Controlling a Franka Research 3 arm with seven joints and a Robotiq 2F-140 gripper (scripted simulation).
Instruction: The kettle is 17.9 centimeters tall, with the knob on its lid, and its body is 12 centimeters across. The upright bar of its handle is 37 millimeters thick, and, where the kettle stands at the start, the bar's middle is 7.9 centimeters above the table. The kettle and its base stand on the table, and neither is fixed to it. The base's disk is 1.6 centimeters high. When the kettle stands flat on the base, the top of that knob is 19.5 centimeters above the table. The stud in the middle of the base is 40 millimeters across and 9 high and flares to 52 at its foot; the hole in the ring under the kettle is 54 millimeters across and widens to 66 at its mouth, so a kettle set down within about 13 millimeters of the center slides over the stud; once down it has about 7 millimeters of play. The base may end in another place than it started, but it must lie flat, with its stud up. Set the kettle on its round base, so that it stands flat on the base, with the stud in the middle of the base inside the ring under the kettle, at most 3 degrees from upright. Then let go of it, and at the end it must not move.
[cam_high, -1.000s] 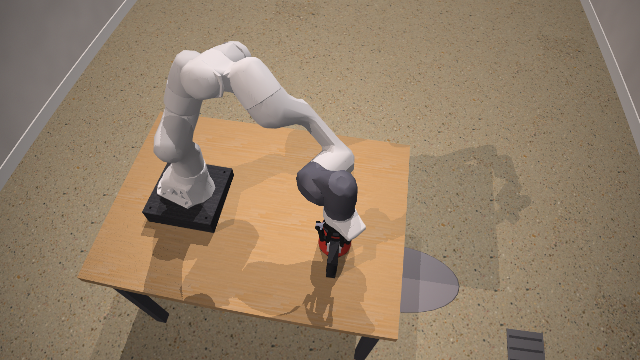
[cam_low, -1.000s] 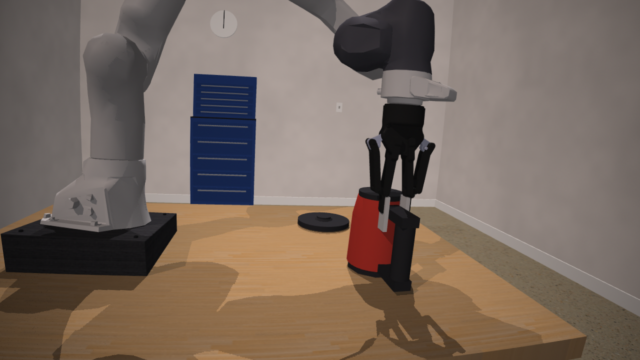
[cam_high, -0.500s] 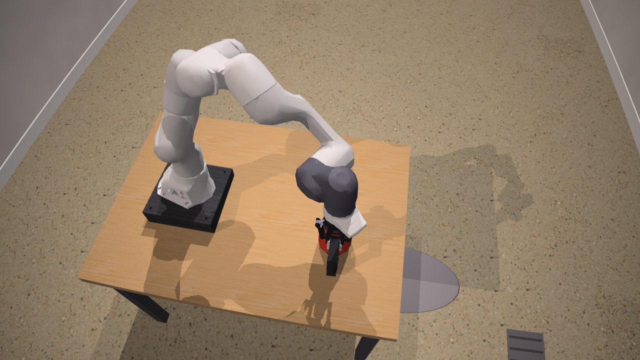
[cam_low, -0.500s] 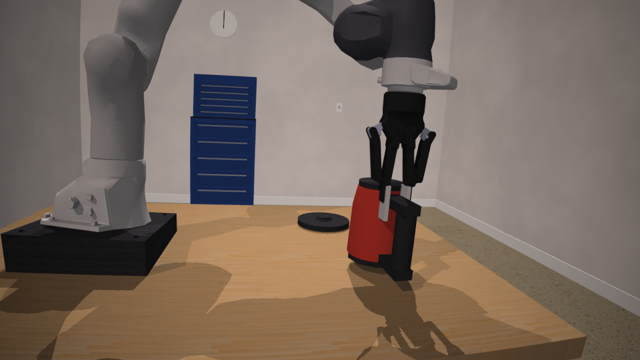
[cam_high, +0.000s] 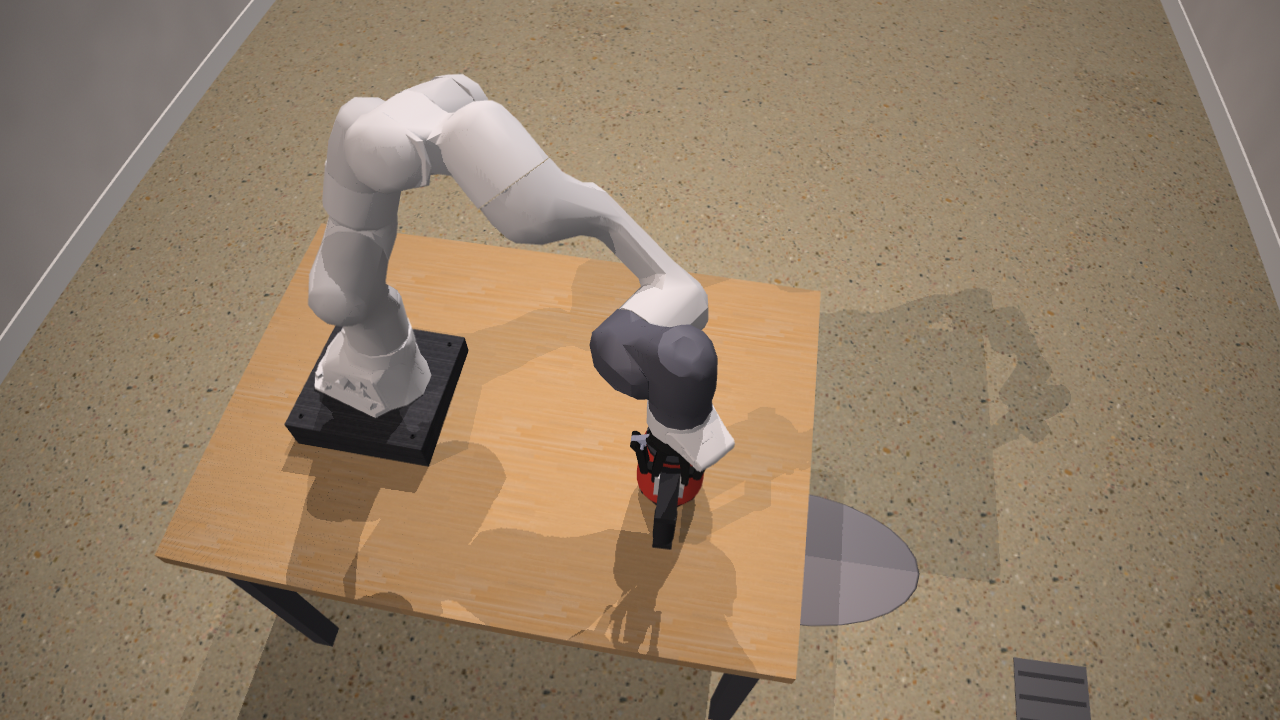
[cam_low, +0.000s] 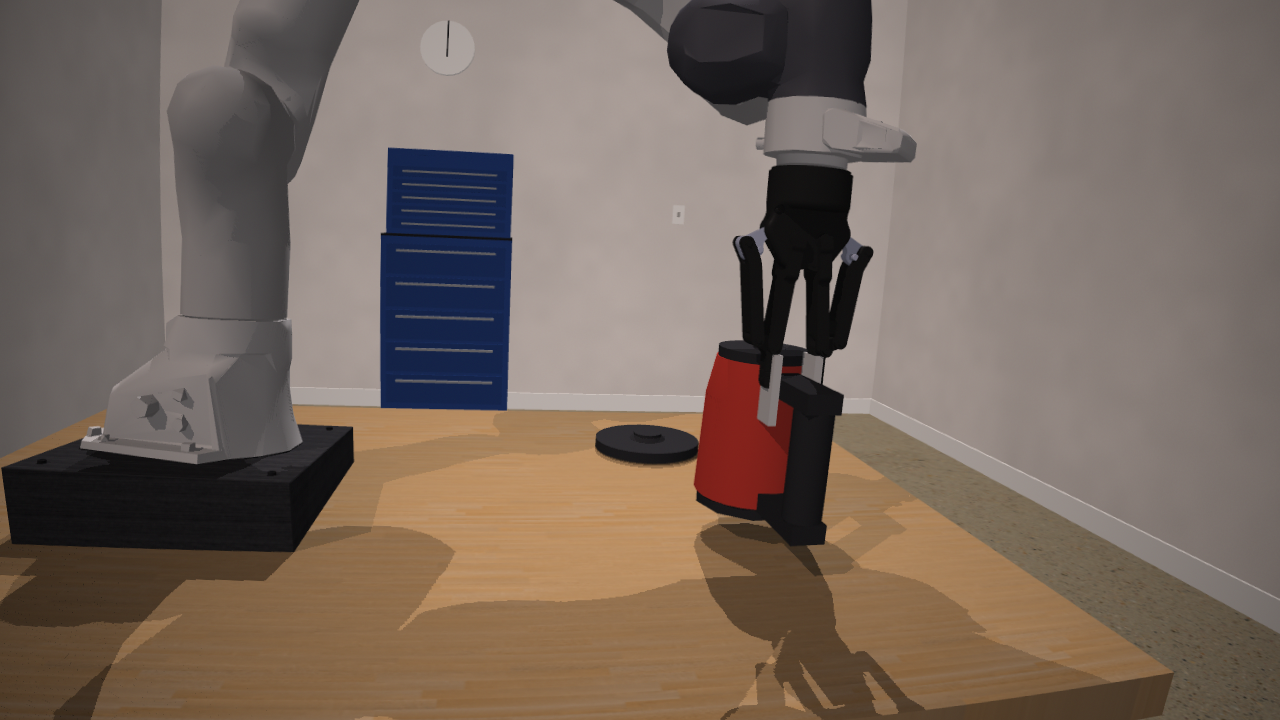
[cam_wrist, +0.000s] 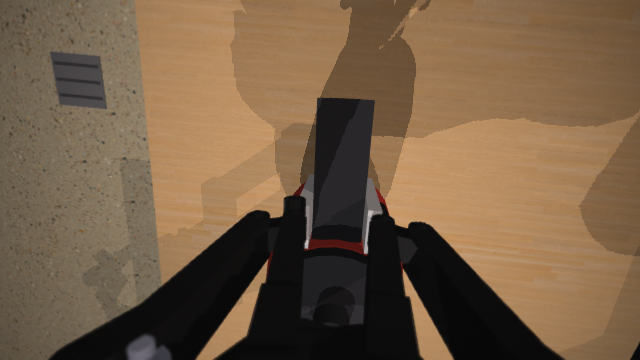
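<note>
The kettle is 50 mm below my hand and 30 mm to the left of it. Also, from my hand: round black base (370 mm to the left, 160 mm below, 90 mm behind).
</note>
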